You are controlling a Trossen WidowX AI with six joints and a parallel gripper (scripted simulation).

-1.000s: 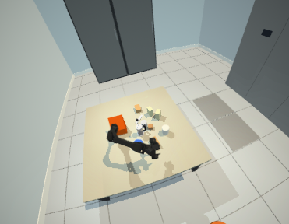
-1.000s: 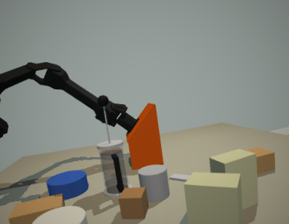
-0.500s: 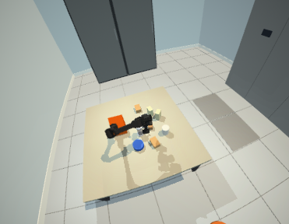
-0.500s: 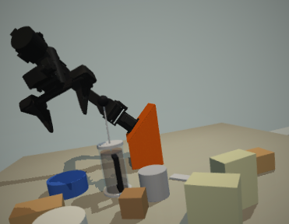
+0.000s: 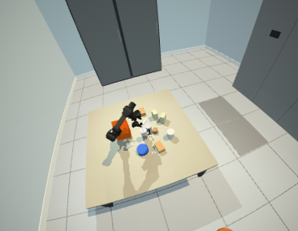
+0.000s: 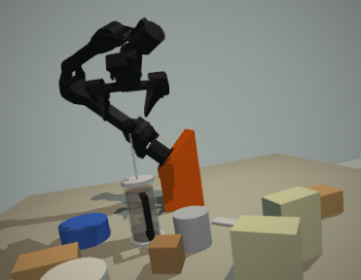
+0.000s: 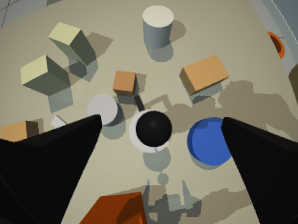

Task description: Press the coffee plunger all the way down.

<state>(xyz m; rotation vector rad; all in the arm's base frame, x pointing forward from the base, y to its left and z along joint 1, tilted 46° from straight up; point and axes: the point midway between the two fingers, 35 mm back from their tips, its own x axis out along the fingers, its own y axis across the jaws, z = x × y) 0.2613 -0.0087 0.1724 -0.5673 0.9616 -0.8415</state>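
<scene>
Right now the coffee press is 15 cm below my gripper tip, 1 cm to the left of it and 1 cm ahead of it. The rest, counted from my gripper tip: grey cylinder 24 cm below, 9 cm to the left, 8 cm ahead; then brown cube 25 cm below, 14 cm ahead, 2 cm to the left.
</scene>
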